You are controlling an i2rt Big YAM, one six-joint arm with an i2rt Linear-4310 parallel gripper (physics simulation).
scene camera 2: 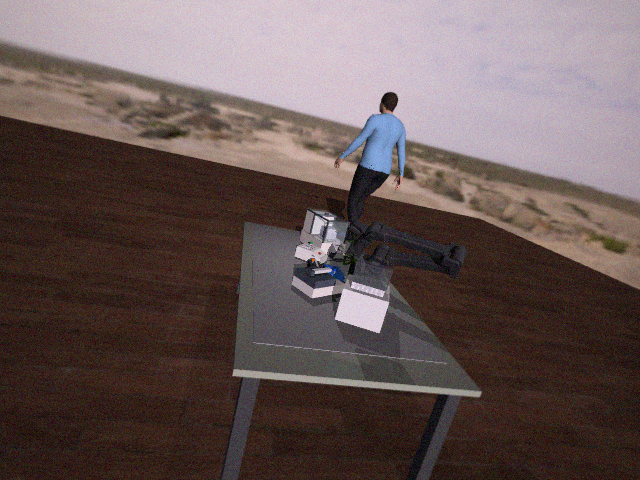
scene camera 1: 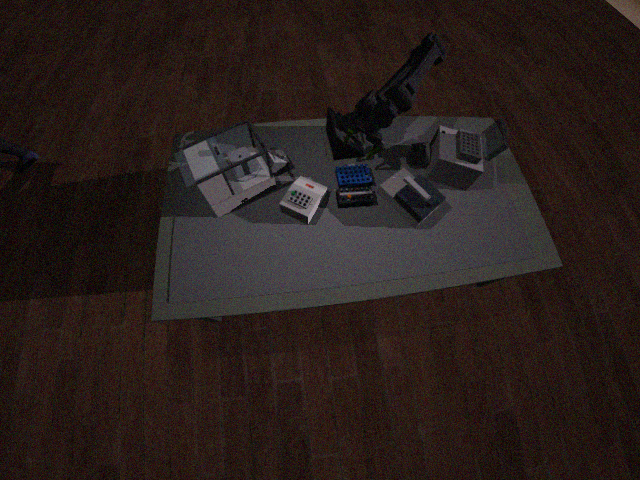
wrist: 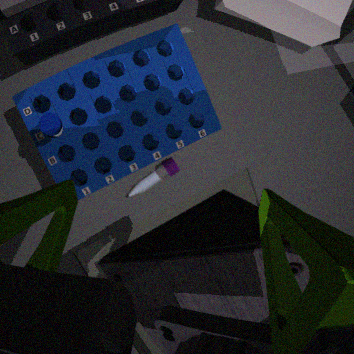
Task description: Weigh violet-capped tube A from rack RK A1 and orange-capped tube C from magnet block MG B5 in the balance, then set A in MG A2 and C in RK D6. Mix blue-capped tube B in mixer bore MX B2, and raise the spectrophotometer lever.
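Places are measured from the arm's base along level axes (x ahead, y up, z right), in millimetres.
Where they show: gripper, fingertip midpoint: (scene camera 2: 346,259) (scene camera 1: 355,152) (wrist: 165,194); arm's base, origin of the base link: (scene camera 1: 345,128) (wrist: 235,348).
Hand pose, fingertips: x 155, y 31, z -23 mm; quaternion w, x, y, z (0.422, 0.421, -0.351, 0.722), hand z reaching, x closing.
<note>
Each offset is from my fingertips to the centre of the thing. "*": to the spot under its first point. Level surfaces: height alone.
My gripper (wrist: 165,194) (scene camera 1: 361,144) is open and empty, its green fingers spread above the table near the arm base. In the wrist view, violet-capped tube A {dx -11, dy -92, dz +6 mm} (wrist: 146,184) lies on its side on the table beside row A of the blue rack {dx +48, dy -83, dz -4 mm} (wrist: 202,102) (scene camera 1: 354,175), between the fingertips in the picture but lower. Blue-capped tube B {dx +50, dy -67, dz -51 mm} (wrist: 50,124) stands in rack hole C1. The black magnet block (wrist: 100,46) (scene camera 1: 364,200) is beyond the rack. Orange-capped tube C {dx +162, dy -65, dz +24 mm} (scene camera 1: 348,196) shows there in scene camera 1; its bore is unreadable. The balance {* dx +203, dy +42, dz +467 mm} (scene camera 1: 214,191) has clear panels.
A white keypad unit {dx +159, dy -63, dz +182 mm} (scene camera 1: 303,198) stands left of the rack. A dark-topped white unit {* dx +84, dy -53, dz -141 mm} (scene camera 1: 391,181) with a pale bar is right of it. A larger white box {dx -43, dy -13, dz -372 mm} (scene camera 1: 457,170) with a grey grid is farther right. A person (scene camera 2: 382,142) is beyond the table {dy -101 mm} (scene camera 2: 310,361).
</note>
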